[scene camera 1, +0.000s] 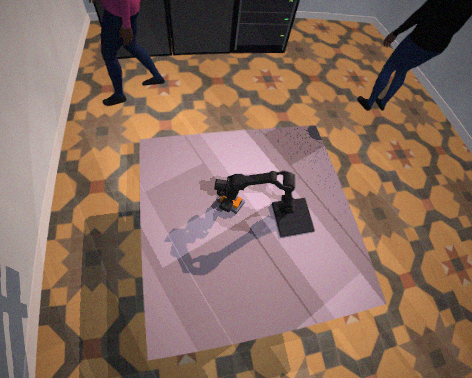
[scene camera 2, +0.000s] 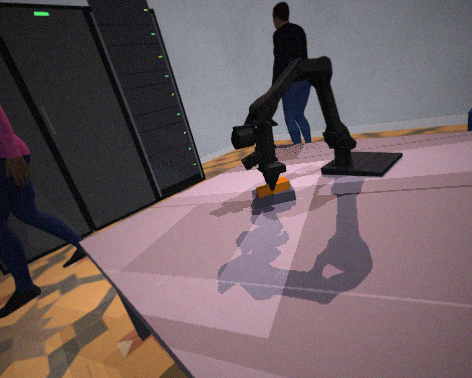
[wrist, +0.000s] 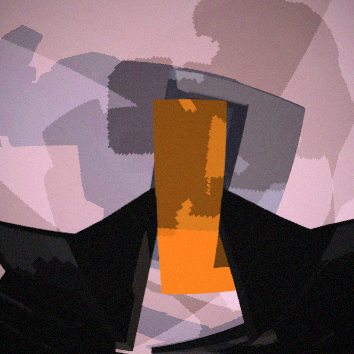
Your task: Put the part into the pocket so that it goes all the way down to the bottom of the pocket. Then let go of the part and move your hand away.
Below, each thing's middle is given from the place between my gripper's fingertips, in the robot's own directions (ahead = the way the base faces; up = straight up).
I see my gripper 1 cm past the orange part (wrist: 189,135) and 1 cm to the right of it. The rest, counted from my hand: grey pocket block (wrist: 262,129) (2 cm behind, 1 cm to the right, 3 cm below).
